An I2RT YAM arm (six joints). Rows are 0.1 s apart.
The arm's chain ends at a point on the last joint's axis. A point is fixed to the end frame.
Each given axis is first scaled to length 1.
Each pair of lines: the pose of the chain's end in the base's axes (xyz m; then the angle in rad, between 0 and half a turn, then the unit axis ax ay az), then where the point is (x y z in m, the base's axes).
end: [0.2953 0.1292 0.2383 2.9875 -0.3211 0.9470 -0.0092]
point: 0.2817 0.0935 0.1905
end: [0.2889 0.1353 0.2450 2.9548 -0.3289 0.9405 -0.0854]
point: 0.2792 0.0933 0.2015
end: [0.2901 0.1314 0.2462 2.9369 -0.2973 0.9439 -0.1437]
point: 0.2798 0.0861 0.2063
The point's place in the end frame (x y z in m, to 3 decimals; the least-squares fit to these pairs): 0.039 -0.017 0.044
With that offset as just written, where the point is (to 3 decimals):
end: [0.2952 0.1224 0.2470 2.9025 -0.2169 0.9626 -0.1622]
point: 0.280 0.079 0.206
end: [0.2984 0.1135 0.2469 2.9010 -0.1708 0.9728 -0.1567]
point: 0.280 0.073 0.205
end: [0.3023 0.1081 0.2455 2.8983 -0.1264 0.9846 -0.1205]
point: 0.281 0.072 0.200
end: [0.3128 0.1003 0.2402 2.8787 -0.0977 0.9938 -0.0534]
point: 0.291 0.072 0.190
